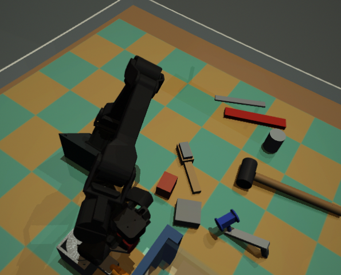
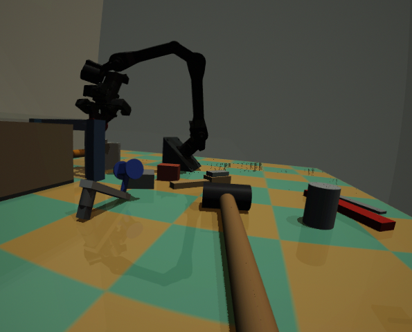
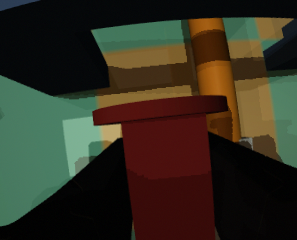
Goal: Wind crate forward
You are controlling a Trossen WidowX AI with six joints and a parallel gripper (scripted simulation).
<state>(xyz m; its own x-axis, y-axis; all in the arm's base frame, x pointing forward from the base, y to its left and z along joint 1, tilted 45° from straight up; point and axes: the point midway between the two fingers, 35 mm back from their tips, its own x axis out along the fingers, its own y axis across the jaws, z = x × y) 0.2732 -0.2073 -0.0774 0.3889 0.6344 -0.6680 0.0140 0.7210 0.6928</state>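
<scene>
My gripper tip is now 50 mm past the red-knobbed winch handle, 20 mm to the left of it and 30 mm above it. From my gripper tip the other things lie so: red cylindrical grip (10 mm behind); grey block (50 mm ahead, 200 mm to the left, 120 mm below); boxy winch (120 mm behind, 60 mm to the right, 100 mm below).
</scene>
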